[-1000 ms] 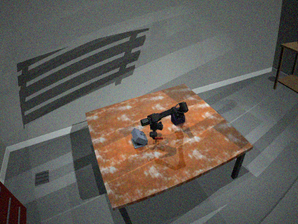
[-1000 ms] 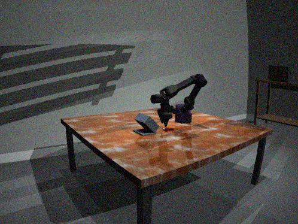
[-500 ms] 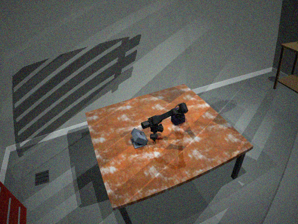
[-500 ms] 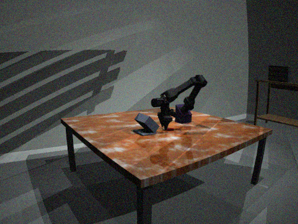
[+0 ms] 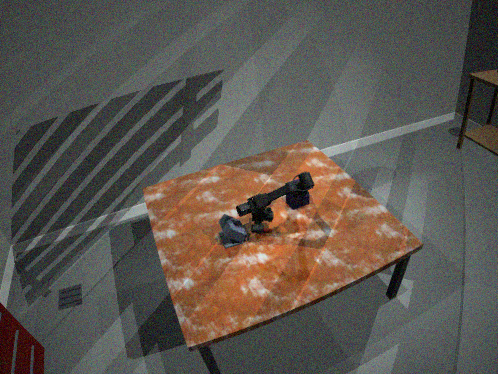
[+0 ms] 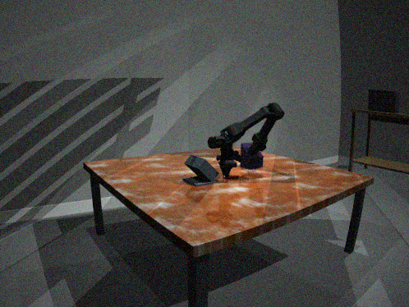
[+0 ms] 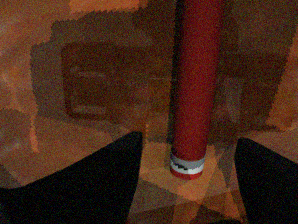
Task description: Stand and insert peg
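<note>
The peg is 1 cm behind my gripper tip and 1 cm to the left of it. Round my gripper tip: sloped panel 13 cm ahead, 4 cm to the right, 6 cm above.
</note>
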